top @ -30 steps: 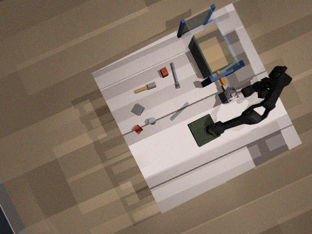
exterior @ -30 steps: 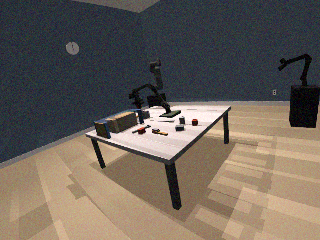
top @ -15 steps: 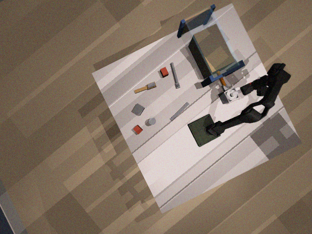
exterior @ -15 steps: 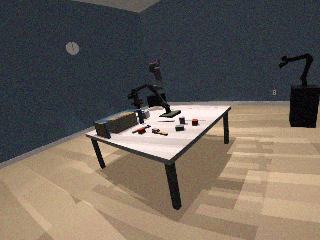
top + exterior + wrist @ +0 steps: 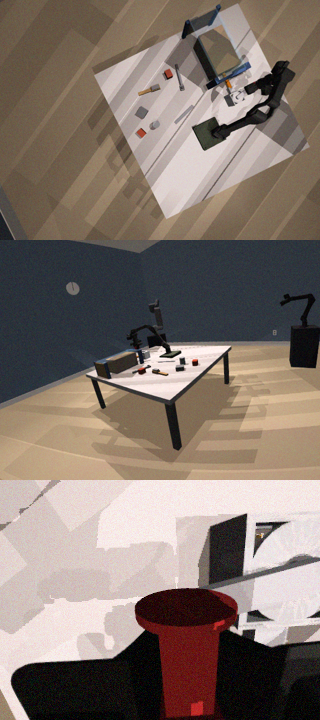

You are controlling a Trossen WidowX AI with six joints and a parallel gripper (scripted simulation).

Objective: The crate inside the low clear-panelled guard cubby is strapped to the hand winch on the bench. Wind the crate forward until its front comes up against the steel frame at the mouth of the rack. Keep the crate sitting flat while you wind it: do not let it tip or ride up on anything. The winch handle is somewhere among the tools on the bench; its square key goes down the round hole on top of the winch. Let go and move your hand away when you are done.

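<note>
The winch handle is 10 mm behind my gripper tip, 40 mm to the left of it and 10 mm below it. The rest, counted from my gripper tip: blue frame: 140 mm ahead, 90 mm to the left, 10 mm below; red knob: 20 mm above; grey winch: 30 mm behind, 90 mm to the left, 80 mm below.
</note>
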